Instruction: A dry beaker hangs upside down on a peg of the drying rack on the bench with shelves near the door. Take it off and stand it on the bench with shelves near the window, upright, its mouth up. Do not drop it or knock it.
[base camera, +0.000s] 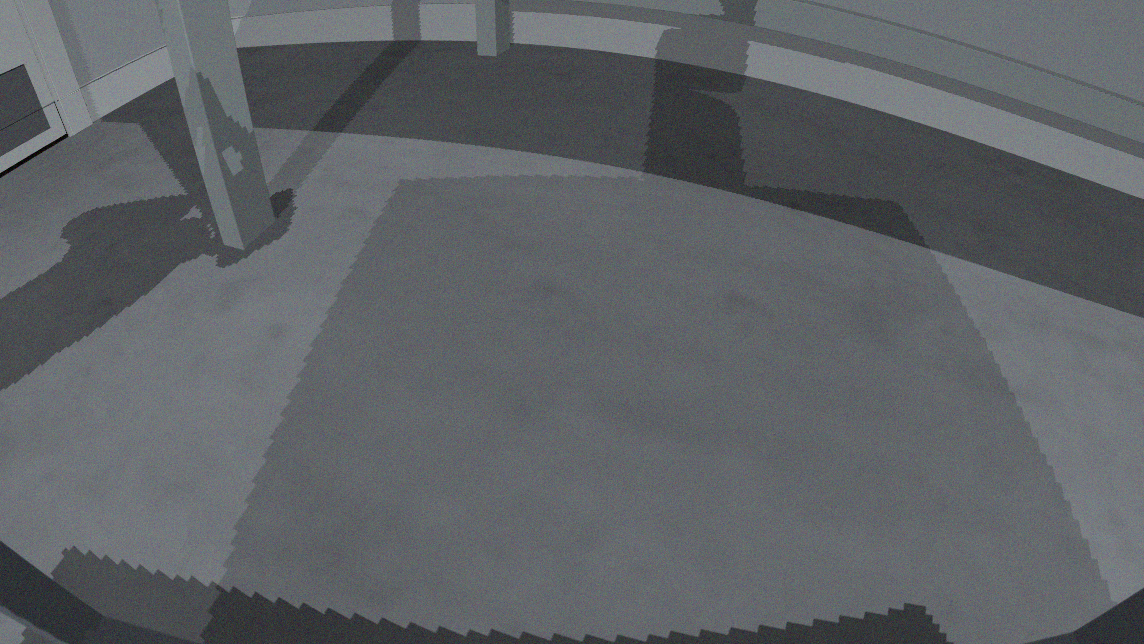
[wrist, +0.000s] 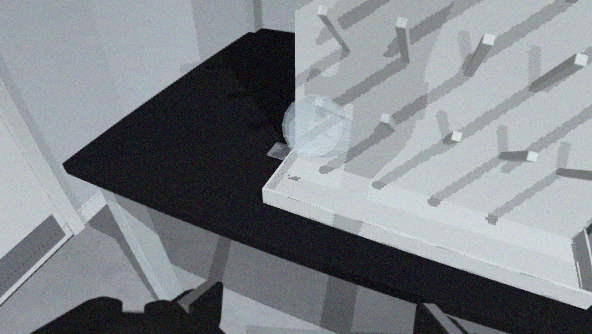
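Observation:
A clear, faint beaker (wrist: 317, 125) hangs on a peg at the lower left edge of the white drying rack (wrist: 425, 246) in the wrist view. Its round outline overlaps the rack's left edge, and the peg shows through it. The rack stands on the black top of a bench (wrist: 170, 130). My gripper (wrist: 316, 315) is open, with its dark fingers wide apart at the bottom of the wrist view. It is empty and apart from the beaker, which shows above the gap between the fingers. The gripper and the beaker do not show in the base view.
Several bare pegs stick out right of the beaker. A small clear block (wrist: 278, 150) shows at the rack's left edge. A dark-sided box (wrist: 582, 260) is at the rack's right end. A bench leg (base camera: 216, 120) (wrist: 142, 245) stands on the floor (base camera: 640, 360).

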